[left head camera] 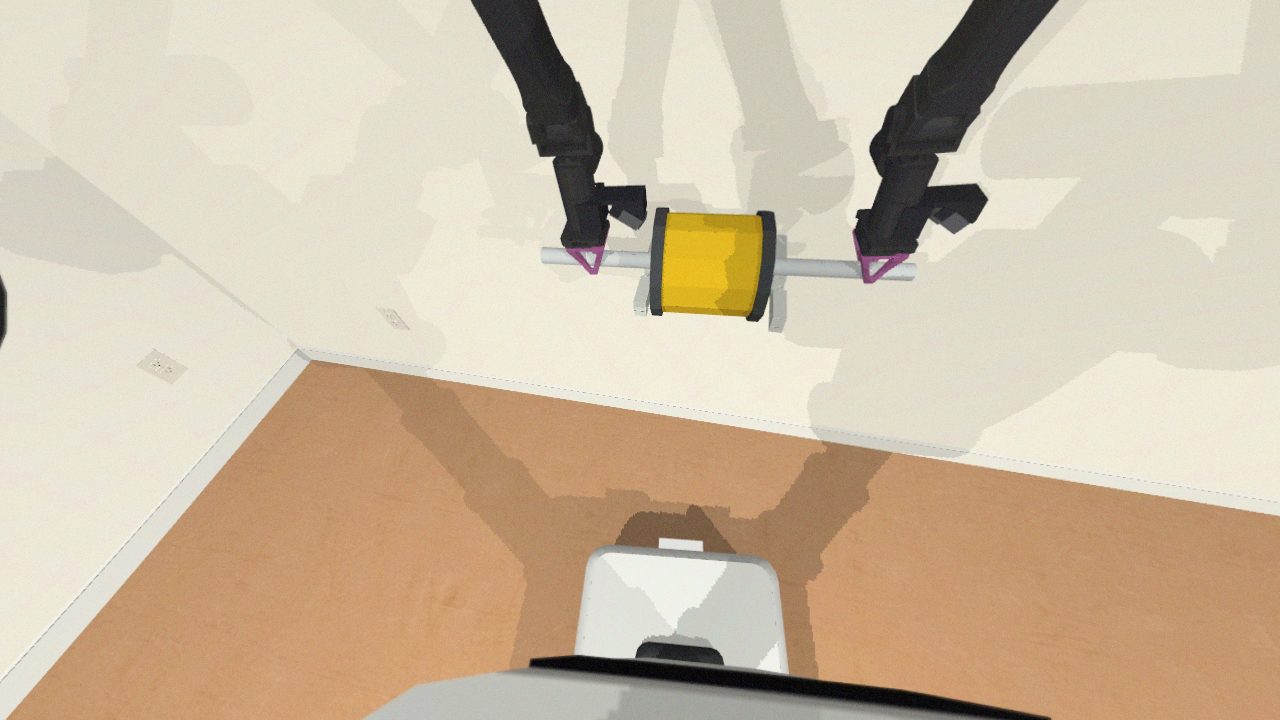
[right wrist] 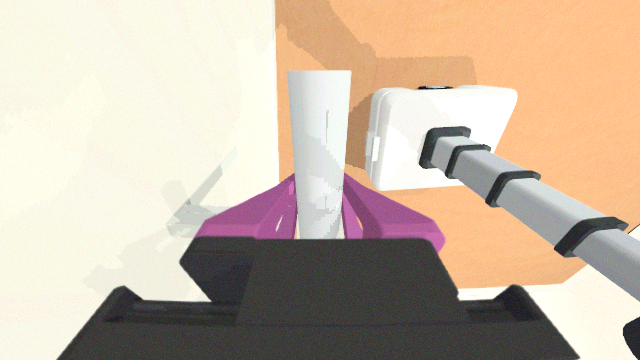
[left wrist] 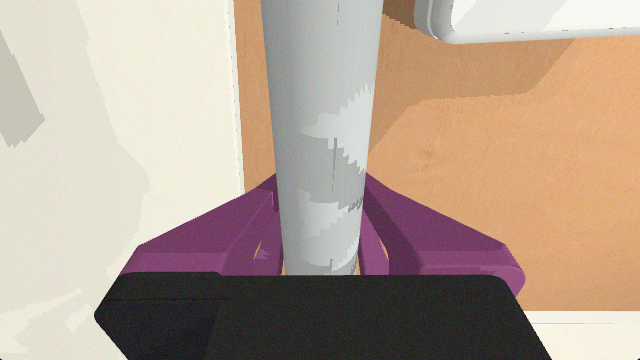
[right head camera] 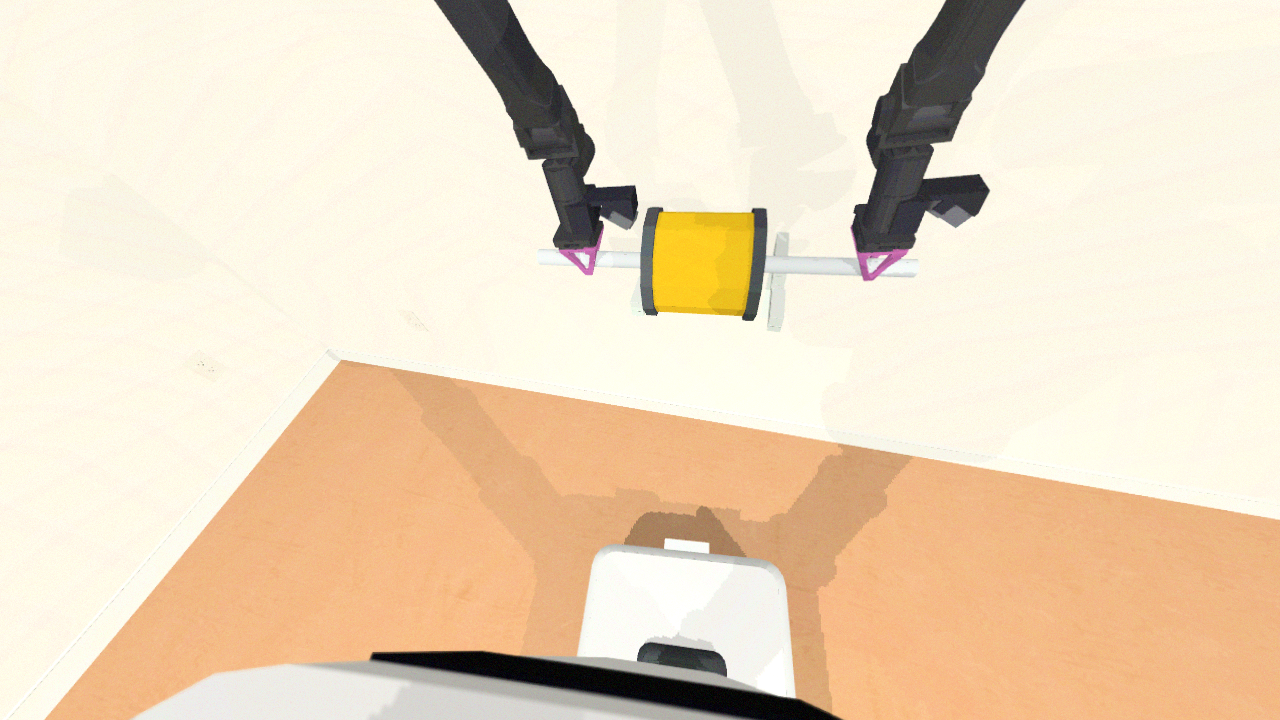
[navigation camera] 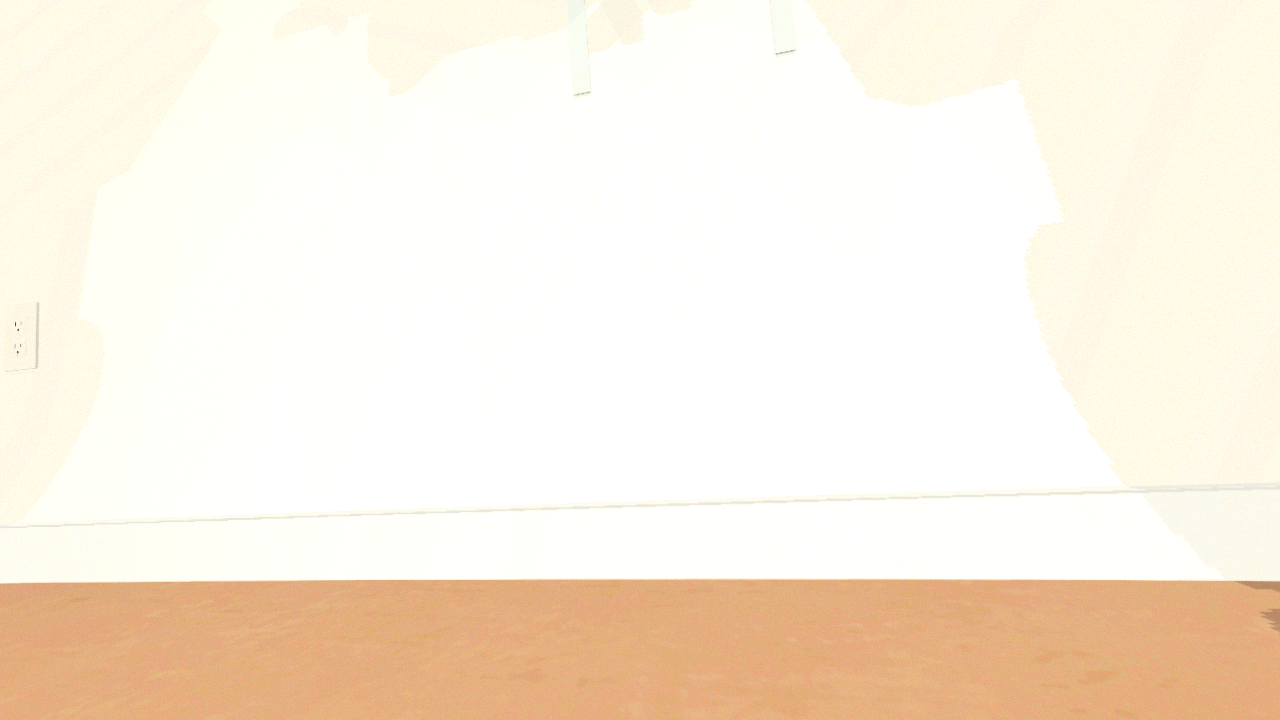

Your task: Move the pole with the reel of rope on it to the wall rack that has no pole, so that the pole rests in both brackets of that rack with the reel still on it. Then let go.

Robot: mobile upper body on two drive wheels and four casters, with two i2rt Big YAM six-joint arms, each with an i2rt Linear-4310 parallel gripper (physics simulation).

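Frame: origin at the left arm's base, x down, y ahead, z right, level; centimetres.
Seen in the pictures: left gripper, fingertip midpoint: [left head camera: 595, 268] [left wrist: 320, 180] [right head camera: 591, 269]; right gripper, fingertip midpoint: [left head camera: 865, 277] [right wrist: 319, 180] [right head camera: 866, 274].
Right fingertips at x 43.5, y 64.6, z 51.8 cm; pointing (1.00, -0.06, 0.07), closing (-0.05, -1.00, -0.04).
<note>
Offsets run from my right fingertips to a thing's top centre. "*": to the spot under its first point. Level surfaces: height alone.
A pale pole [left head camera: 814, 267] [right head camera: 810, 265] [left wrist: 320, 100] [right wrist: 320, 115] runs nearly level across both head views, with the yellow reel {dz -27.1, dx -11.0, dy +1.1 cm} [left head camera: 711, 264] [right head camera: 702, 262] between dark flanges on its middle. My left gripper [left head camera: 588, 259] [right head camera: 583, 259] [left wrist: 320, 180] is shut on the pole left of the reel. My right gripper [left head camera: 877, 268] [right head camera: 875, 265] [right wrist: 319, 180] is shut on it near its right end. The rack's right bracket {* dz -13.6, dx +6.6, dy -1.6 cm} [left head camera: 777, 308] [right head camera: 776, 304] and left bracket {* dz -39.6, dx +6.6, dy -0.2 cm} [left head camera: 640, 300] [right head camera: 637, 300] show beside and behind the reel's flanges. Whether the pole touches them I cannot tell.
The brackets' lower ends {* dz -36.6, dx +29.8, dy +23.1 cm} [navigation camera: 580, 62] {* dz -10.4, dx +31.5, dy +19.8 cm} [navigation camera: 784, 31] show on the wall at the top of the navigation view. The wall meets the brown floor {dx +97.5 cm} [left head camera: 358, 537] [navigation camera: 626, 644] at a white baseboard. The white robot base [left head camera: 680, 591] [right head camera: 689, 591] stands below the reel in the head views. Wall outlets [left head camera: 162, 366] [navigation camera: 21, 336] show at the left.
</note>
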